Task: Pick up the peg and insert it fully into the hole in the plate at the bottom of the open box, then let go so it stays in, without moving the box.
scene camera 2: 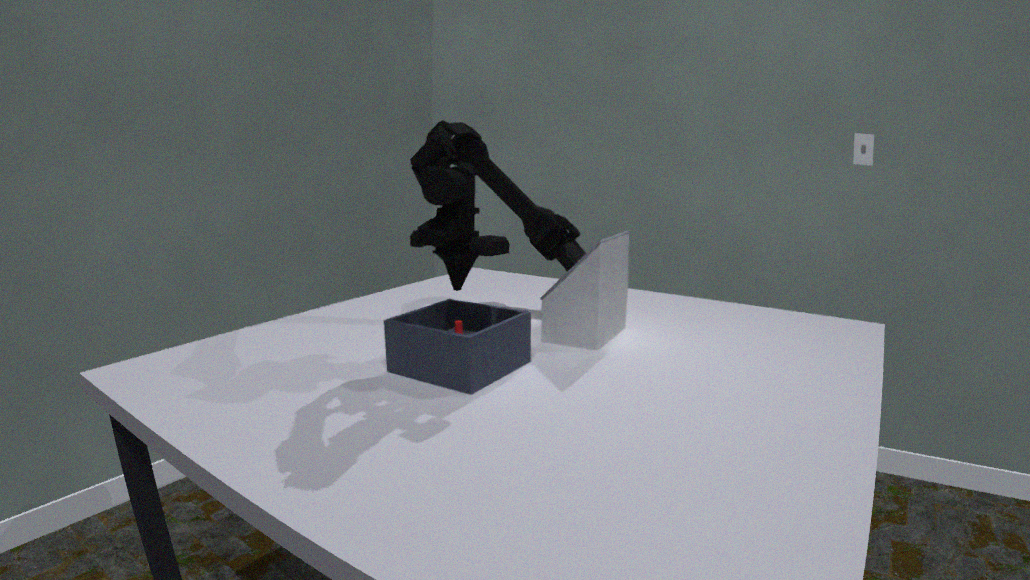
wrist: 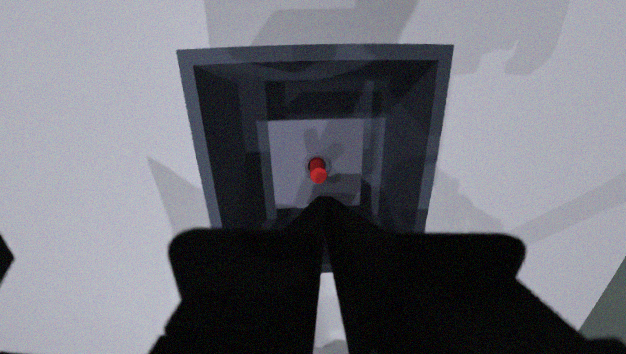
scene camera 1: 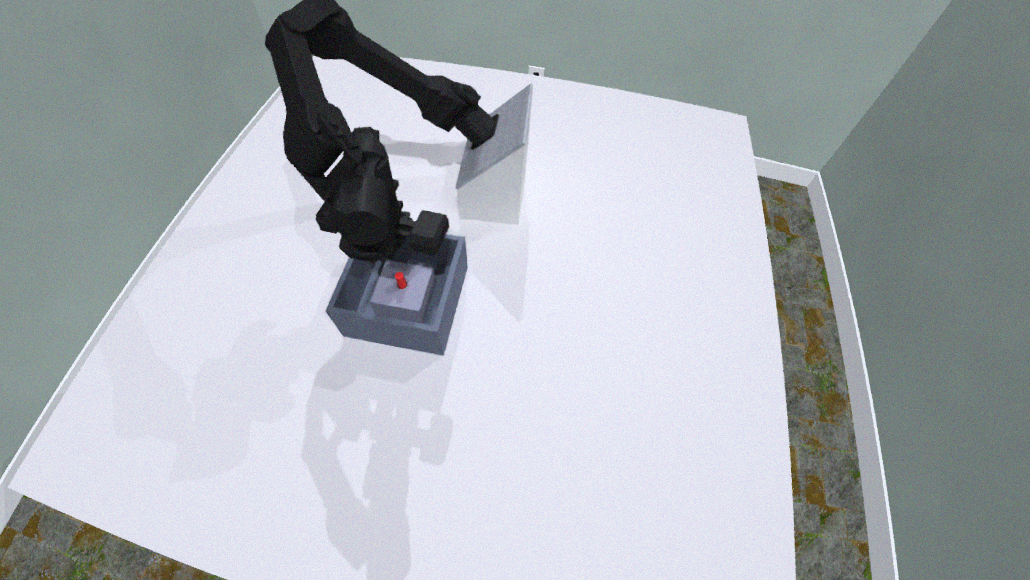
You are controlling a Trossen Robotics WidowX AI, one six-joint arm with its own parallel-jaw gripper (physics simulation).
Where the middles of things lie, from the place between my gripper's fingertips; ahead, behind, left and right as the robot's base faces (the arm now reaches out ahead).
Labels:
Right now the blue-grey box [scene camera 2: 418, 346] is 100 mm below my hand.

